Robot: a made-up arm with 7 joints. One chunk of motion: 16 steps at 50 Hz.
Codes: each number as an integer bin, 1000 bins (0 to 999) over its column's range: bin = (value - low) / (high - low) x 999, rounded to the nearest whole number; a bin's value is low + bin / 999 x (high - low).
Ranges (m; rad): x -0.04..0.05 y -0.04..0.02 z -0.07..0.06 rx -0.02..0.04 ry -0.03..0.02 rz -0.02..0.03
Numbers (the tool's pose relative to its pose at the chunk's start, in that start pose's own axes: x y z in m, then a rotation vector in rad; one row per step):
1: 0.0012 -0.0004 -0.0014 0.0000 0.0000 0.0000
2: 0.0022 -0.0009 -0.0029 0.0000 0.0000 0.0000
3: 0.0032 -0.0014 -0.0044 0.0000 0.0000 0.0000
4: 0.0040 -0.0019 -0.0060 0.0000 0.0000 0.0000
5: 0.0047 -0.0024 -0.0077 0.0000 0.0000 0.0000
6: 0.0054 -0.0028 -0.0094 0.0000 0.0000 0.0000
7: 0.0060 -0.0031 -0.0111 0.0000 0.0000 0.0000
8: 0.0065 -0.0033 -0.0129 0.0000 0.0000 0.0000
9: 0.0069 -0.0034 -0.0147 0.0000 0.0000 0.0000
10: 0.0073 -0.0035 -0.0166 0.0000 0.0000 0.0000
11: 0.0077 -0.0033 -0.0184 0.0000 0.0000 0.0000
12: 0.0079 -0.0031 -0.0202 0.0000 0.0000 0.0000
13: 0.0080 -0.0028 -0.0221 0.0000 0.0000 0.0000
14: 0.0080 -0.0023 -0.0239 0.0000 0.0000 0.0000
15: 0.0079 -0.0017 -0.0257 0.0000 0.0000 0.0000
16: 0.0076 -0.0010 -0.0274 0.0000 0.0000 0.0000
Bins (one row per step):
1: 457 659 527 333 599 400
2: 468 651 516 333 599 400
3: 480 643 504 333 599 400
4: 488 634 492 333 599 400
5: 496 626 479 333 599 400
6: 504 619 466 333 599 400
7: 511 614 453 333 599 400
8: 516 611 439 333 599 400
9: 521 609 425 333 599 400
10: 525 608 410 333 599 400
11: 529 611 397 333 599 400
12: 532 614 383 333 599 400
13: 533 619 368 333 599 400
14: 533 628 354 333 599 400
15: 532 638 340 333 599 400
16: 528 649 327 333 599 400

